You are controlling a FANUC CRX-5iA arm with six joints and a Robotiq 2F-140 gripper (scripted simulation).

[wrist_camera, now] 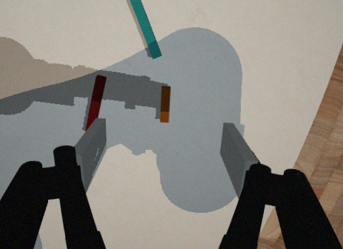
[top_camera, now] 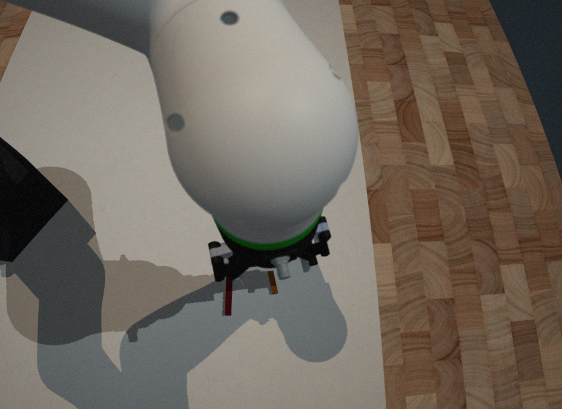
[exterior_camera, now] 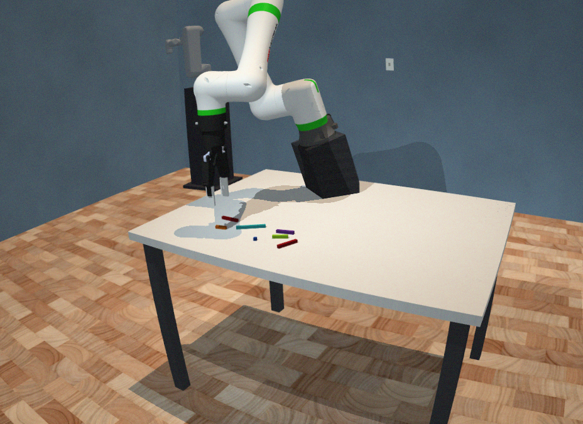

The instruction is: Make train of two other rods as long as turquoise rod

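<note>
Now: hand 22 cm to the right of the purple rod, 12 cm above it and 4 cm past it. The rest, counted from my hand: small blue rod 16 cm to the left, 12 cm below, 4 cm ahead; turquoise rod 12 cm below, 9 cm to the left, 4 cm behind; orange rod 12 cm below.
</note>
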